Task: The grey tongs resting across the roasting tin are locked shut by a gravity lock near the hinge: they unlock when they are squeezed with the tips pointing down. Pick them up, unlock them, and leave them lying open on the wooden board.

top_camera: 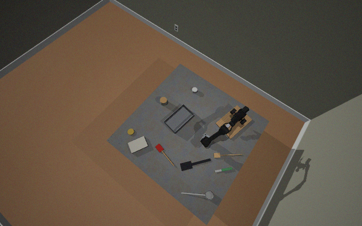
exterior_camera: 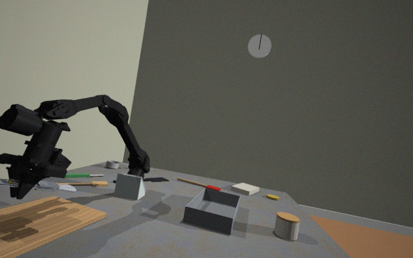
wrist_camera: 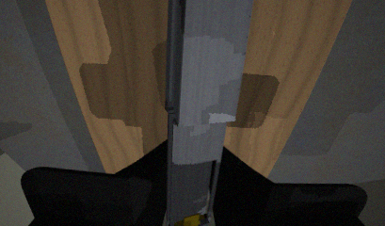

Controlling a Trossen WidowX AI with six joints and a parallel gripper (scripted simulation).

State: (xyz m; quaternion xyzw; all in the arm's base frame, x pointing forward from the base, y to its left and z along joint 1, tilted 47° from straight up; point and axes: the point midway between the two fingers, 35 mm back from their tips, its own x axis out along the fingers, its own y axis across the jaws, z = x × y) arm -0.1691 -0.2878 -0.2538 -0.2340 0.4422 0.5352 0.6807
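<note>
Right now my gripper tip is 4 cm below the yellow lock piece and 1 cm to the left of it. Also, from my gripper tip: roasting tin 55 cm ahead, 33 cm to the left, 6 cm below; then wooden board 8 cm below, 2 cm to the left; then black spatula 67 cm to the left, 16 cm ahead, 8 cm below.
</note>
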